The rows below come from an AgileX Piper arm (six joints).
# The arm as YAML. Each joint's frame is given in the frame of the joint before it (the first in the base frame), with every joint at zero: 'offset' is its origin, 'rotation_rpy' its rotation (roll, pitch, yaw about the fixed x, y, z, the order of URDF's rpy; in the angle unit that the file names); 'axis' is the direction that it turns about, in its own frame. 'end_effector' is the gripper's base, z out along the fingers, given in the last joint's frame.
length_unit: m
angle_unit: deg
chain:
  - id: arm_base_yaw
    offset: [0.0, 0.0, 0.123]
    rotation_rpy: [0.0, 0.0, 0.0]
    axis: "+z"
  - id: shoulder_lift
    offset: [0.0, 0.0, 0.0]
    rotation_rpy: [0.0, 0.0, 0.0]
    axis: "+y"
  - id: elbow
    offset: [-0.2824, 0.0, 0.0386]
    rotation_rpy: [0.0, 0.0, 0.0]
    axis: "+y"
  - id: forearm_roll
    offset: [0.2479, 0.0, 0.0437]
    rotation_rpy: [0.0, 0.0, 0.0]
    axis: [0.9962, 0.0, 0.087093]
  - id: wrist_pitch
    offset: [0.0, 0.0, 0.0]
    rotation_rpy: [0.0, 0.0, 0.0]
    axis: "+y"
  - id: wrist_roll
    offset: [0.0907, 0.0, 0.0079]
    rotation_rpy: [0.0, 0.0, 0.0]
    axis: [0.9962, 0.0, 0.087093]
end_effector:
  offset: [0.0, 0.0, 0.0]
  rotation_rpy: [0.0, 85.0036, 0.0]
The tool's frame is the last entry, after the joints.
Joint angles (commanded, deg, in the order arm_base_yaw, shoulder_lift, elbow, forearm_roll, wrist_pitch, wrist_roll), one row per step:
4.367, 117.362, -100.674, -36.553, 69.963, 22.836
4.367, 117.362, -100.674, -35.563, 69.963, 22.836
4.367, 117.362, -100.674, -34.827, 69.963, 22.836
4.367, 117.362, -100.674, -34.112, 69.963, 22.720
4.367, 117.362, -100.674, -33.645, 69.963, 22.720
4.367, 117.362, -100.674, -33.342, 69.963, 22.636
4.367, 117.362, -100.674, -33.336, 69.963, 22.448
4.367, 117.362, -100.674, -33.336, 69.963, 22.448
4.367, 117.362, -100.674, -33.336, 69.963, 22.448
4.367, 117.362, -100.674, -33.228, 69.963, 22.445
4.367, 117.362, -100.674, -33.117, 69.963, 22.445
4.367, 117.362, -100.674, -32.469, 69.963, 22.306
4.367, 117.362, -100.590, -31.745, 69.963, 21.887
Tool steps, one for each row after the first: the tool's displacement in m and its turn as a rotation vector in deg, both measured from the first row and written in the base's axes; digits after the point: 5 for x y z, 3 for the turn. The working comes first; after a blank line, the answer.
Tool pose at each row, in the base's axes (x y z in m, rotation vector in deg; the steps are taken from these numbers as rounded here):
0.43331, -0.01800, 0.25313, 11.163, 157.182, -45.894
0.43304, -0.01683, 0.25228, 11.612, 157.707, -44.656
0.43284, -0.01594, 0.25166, 11.946, 158.091, -43.732
0.43265, -0.01507, 0.25107, 12.111, 158.494, -42.860
0.43253, -0.01450, 0.25069, 12.323, 158.732, -42.270
0.43245, -0.01413, 0.25044, 12.345, 158.910, -41.907
0.43245, -0.01412, 0.25044, 12.090, 158.970, -41.945
0.43245, -0.01412, 0.25044, 12.090, 158.970, -41.945
0.43245, -0.01412, 0.25044, 12.090, 158.970, -41.945
0.43242, -0.01399, 0.25035, 12.135, 159.026, -41.809
0.43239, -0.01385, 0.25026, 12.185, 159.081, -41.668
0.43223, -0.01305, 0.24975, 12.287, 159.445, -40.878
0.43188, -0.01216, 0.24880, 12.010, 160.001, -40.087

-0.00027, 0.00117, -0.00085, 0.966, 0.074, -0.201
-0.00047, 0.00206, -0.00147, 1.685, 0.129, -0.350
-0.00066, 0.00293, -0.00206, 2.357, 0.243, -0.399
-0.00078, 0.00350, -0.00244, 2.814, 0.278, -0.494
-0.00086, 0.00387, -0.00269, 3.091, 0.344, -0.485
-0.00086, 0.00388, -0.00269, 3.056, 0.442, -0.332
-0.00086, 0.00388, -0.00269, 3.056, 0.442, -0.332
-0.00086, 0.00388, -0.00269, 3.056, 0.442, -0.332
-0.00089, 0.00401, -0.00278, 3.161, 0.452, -0.351
-0.00092, 0.00415, -0.00287, 3.269, 0.460, -0.373
-0.00108, 0.00495, -0.00338, 3.872, 0.578, -0.389
-0.00143, 0.00584, -0.00433, 4.481, 0.928, -0.189

